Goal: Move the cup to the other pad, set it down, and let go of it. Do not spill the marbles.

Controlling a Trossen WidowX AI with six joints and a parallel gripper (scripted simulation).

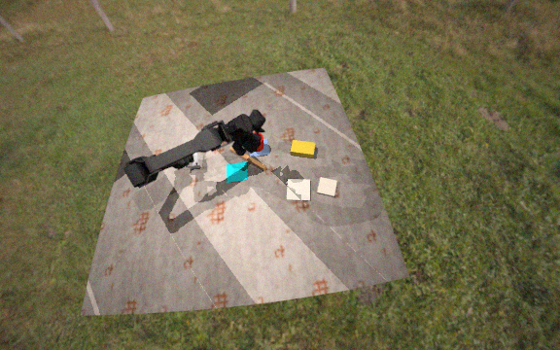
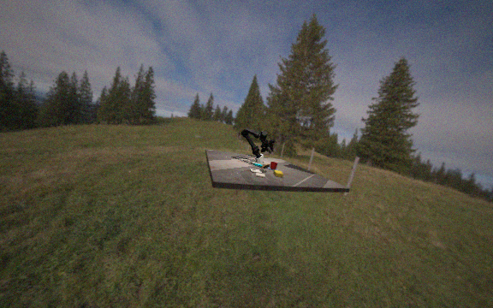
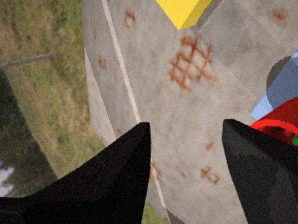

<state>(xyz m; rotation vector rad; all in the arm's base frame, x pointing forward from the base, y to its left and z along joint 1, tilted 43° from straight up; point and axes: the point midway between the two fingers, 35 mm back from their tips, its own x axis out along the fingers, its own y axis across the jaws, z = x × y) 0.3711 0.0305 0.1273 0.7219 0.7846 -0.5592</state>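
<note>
The red cup lies 14 cm below my gripper tip, 8 cm to the left of it and 4 cm behind it. Also, from my gripper tip: cyan pad (19 cm below, 16 cm behind, 5 cm to the right); light blue pad (19 cm below, 7 cm to the left, 4 cm behind); wooden stick (18 cm below, 10 cm behind, 1 cm to the left).
</note>
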